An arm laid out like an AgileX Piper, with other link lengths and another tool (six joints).
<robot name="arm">
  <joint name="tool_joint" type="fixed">
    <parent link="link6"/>
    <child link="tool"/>
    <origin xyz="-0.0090 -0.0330 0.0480" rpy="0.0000 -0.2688 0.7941"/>
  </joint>
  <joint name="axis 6" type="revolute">
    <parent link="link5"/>
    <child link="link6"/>
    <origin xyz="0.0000 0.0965 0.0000" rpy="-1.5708 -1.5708 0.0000"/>
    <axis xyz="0 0 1"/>
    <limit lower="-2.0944" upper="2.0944"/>
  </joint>
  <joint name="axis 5" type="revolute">
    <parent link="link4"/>
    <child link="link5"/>
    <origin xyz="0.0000 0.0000 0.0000" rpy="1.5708 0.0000 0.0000"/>
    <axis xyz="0 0 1"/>
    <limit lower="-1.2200" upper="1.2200"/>
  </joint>
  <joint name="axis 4" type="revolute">
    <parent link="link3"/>
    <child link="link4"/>
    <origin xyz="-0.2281 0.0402 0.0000" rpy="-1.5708 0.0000 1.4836"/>
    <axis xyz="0 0 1"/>
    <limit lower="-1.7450" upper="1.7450"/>
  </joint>
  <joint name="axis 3" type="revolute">
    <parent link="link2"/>
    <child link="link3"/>
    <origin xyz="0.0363 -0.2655 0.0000" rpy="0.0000 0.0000 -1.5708"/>
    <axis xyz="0 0 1"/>
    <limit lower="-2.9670" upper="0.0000"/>
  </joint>
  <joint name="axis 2" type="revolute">
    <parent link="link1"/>
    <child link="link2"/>
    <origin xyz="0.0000 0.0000 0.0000" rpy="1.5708 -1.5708 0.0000"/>
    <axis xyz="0 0 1"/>
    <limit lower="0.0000" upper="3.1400"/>
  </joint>
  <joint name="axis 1" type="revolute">
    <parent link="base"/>
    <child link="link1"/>
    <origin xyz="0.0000 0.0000 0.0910" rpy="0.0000 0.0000 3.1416"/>
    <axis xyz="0 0 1"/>
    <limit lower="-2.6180" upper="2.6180"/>
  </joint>
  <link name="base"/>
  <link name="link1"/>
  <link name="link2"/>
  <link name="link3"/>
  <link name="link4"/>
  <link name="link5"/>
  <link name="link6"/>
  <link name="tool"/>
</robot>
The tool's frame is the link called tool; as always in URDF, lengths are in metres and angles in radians.
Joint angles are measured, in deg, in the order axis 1, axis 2, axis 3, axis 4, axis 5, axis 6. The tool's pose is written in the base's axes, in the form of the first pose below.
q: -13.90 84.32 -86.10 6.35 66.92 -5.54
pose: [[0.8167, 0.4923, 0.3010, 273.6], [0.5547, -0.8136, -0.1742, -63.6], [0.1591, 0.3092, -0.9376, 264.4], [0, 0, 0, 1]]
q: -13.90 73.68 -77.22 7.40 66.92 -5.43
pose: [[0.8102, 0.4823, 0.3330, 228.7], [0.5534, -0.8167, -0.1635, -49.6], [0.1932, 0.3167, -0.9286, 270.0], [0, 0, 0, 1]]
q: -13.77 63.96 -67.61 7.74 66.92 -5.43
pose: [[0.8079, 0.4838, 0.3366, 186.3], [0.5549, -0.8169, -0.1575, -37.8], [0.1987, 0.3140, -0.9284, 260.1], [0, 0, 0, 1]]
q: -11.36 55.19 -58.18 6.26 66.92 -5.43
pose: [[0.7890, 0.5200, 0.3271, 149.0], [0.5896, -0.7905, -0.1657, -26.0], [0.1724, 0.3236, -0.9303, 241.0], [0, 0, 0, 1]]
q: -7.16 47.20 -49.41 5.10 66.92 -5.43
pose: [[0.7480, 0.5797, 0.3231, 117.1], [0.6468, -0.7459, -0.1591, -13.8], [0.1487, 0.3280, -0.9329, 218.0], [0, 0, 0, 1]]
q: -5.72 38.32 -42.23 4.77 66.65 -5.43
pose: [[0.7270, 0.5859, 0.3579, 88.7], [0.6659, -0.7287, -0.1598, -8.8], [0.1672, 0.3545, -0.9200, 200.0], [0, 0, 0, 1]]
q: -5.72 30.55 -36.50 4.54 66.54 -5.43
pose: [[0.7210, 0.5717, 0.3915, 67.5], [0.6667, -0.7264, -0.1671, -7.3], [0.1889, 0.3815, -0.9049, 183.0], [0, 0, 0, 1]]
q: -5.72 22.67 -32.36 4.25 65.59 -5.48
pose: [[0.7049, 0.5374, 0.4630, 53.1], [0.6683, -0.7219, -0.1796, -6.7], [0.2377, 0.4360, -0.8680, 172.0], [0, 0, 0, 1]]
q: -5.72 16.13 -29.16 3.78 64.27 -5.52
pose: [[0.6862, 0.4979, 0.5303, 44.7], [0.6702, -0.7162, -0.1947, -7.1], [0.2828, 0.4890, -0.8252, 163.3], [0, 0, 0, 1]]
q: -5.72 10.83 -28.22 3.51 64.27 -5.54
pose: [[0.6643, 0.4584, 0.5904, 37.6], [0.6729, -0.7106, -0.2053, -7.1], [0.3254, 0.5337, -0.7805, 162.4], [0, 0, 0, 1]]
